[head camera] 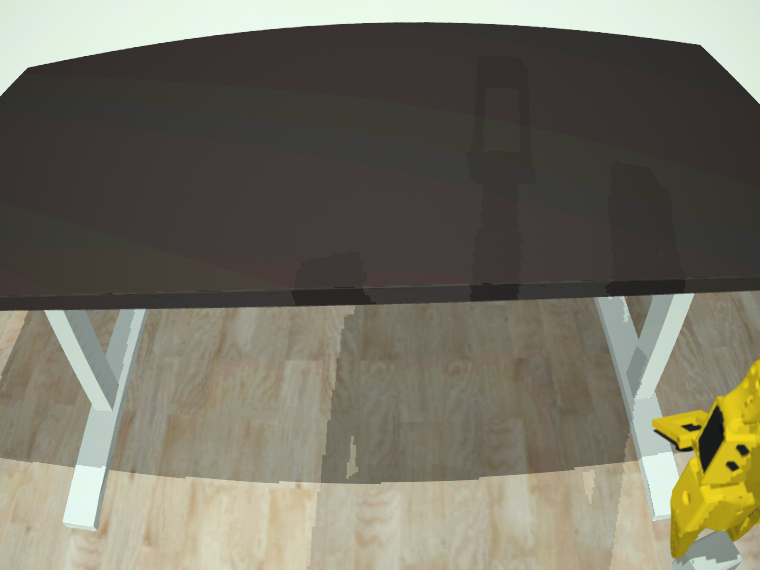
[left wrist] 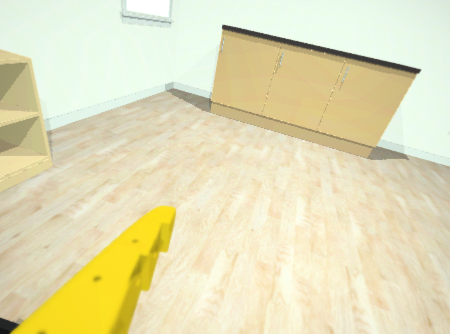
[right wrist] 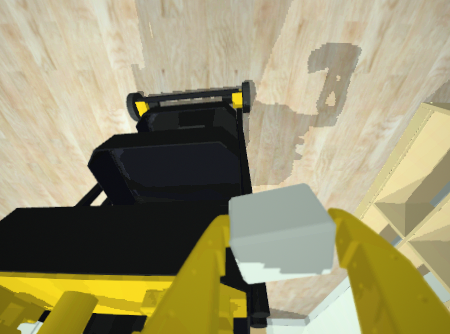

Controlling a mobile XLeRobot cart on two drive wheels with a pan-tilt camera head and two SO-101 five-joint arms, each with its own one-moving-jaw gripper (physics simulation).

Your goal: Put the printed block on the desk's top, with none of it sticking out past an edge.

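Places are measured from the left arm's base along level axes (x ahead, y left, z up), in metres.
Where they show: left hand, tool point: (left wrist: pixel 172 223); right hand, tool point: (head camera: pixel 680 551) (right wrist: pixel 229 226).
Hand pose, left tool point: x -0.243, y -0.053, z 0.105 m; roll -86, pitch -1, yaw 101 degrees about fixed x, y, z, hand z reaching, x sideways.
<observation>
After its pixels a point has its place.
The printed block (right wrist: pixel 282 232) {x 0.185, y -0.365, z 0.030 m} (head camera: pixel 709 552) {x 0.171, y -0.363, z 0.033 m} is a pale grey block, pressed between the two jaws of my right gripper (right wrist: pixel 281 225). In the head camera the block is partly cut off at the bottom right, below the yellow right arm. The desk's dark top (head camera: pixel 245 184) {x 0.740, y -0.027, z -0.055 m} spans the upper part of the head camera view, with its near edge across the middle. The held block is on the near side of that edge, apart from the desk. My left gripper shows one notched jaw in the left wrist view; the moving jaw is out of the picture, so it is fully open.
White desk legs (head camera: pixel 89 490) (head camera: pixel 654 484) stand on the wood floor under the desk. My black cart body (right wrist: pixel 175 170) {x -0.070, y -0.148, z -0.375 m} is at the left in the right wrist view. A wooden shelf unit (right wrist: pixel 425 115) {x -0.076, y -1.242, z -0.722 m} (left wrist: pixel 41 112) {x -1.238, y -1.156, z -0.434 m} and a wooden cabinet (left wrist: pixel 300 90) {x -2.783, y 0.281, z -0.274 m} stand by the walls.
</observation>
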